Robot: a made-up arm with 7 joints.
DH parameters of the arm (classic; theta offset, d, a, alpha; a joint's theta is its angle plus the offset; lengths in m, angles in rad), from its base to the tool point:
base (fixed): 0 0 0 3.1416
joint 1: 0 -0.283 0 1.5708
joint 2: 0 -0.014 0 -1.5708
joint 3: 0 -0.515 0 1.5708
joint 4: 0 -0.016 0 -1.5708
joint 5: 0 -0.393 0 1.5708
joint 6: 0 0 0 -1.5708
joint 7: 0 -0.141 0 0
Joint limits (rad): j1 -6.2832..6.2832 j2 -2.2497..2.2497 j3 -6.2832..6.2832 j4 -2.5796..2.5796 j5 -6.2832..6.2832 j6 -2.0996..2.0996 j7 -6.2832..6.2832
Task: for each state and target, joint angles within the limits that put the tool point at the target. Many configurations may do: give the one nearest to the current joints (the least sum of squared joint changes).
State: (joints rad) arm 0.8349 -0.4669 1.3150 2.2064 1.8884 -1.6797 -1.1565
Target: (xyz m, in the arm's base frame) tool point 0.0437 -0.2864 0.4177
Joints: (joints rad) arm 0.7332 0.1653 1.1575 2.4240 1.9368 -1.4160 -1.1565
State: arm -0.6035 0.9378 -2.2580 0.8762 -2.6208 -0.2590 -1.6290
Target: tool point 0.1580 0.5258 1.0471
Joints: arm -0.6653 0.8136 -2.2911 0.8323 -2.6214 -0.2327 -1.6290
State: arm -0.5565 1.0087 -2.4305 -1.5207 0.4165 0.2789 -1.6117
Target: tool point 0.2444 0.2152 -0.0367
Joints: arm -0.9223 1.2019 -2.9542 -2.2880 0.4592 0.1784 -1.6117
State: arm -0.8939 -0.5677 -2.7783 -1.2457 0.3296 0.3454 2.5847
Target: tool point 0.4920 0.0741 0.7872
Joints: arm -0.7396 -0.0963 -2.5750 -1.7207 0.3277 0.2017 2.5847
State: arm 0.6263 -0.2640 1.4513 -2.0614 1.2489 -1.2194 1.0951
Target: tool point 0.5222 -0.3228 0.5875
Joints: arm 1.1486 0.4962 2.0369 -1.5394 1.4160 -1.1132 1.0951
